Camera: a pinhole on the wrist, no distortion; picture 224 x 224 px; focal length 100.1 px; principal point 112.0 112.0 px. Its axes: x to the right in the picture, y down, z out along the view. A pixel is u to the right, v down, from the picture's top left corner.
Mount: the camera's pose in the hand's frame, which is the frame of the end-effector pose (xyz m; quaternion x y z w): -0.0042 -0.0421 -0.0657 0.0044 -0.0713 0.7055 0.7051
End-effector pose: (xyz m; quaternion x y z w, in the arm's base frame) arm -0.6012 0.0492 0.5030 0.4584 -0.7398 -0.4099 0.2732
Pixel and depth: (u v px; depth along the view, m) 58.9 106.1 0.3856
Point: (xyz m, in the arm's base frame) -0.6948 0.0999 0.1043
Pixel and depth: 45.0 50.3 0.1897
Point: -0.6494 -0.0401 0.2821
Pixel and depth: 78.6 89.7 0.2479
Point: -0.6819 0.0499 0.2837
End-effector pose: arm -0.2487 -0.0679 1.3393 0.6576 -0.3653 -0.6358 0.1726
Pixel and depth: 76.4 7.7 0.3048
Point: -0.4670 -0.0823 0.9770
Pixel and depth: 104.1 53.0 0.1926
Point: -0.3641 -0.0468 1.2030
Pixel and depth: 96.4 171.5 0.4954
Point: -0.5523 0.3798 1.4142
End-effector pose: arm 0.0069 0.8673 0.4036 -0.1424 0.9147 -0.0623 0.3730
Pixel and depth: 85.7 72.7 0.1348
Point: 0.0503 0.7682 0.3507
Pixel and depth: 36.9 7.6 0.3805
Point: 0.0654 0.4048 0.0207
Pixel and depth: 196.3 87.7 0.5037
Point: 0.2341 1.1523 -0.0626
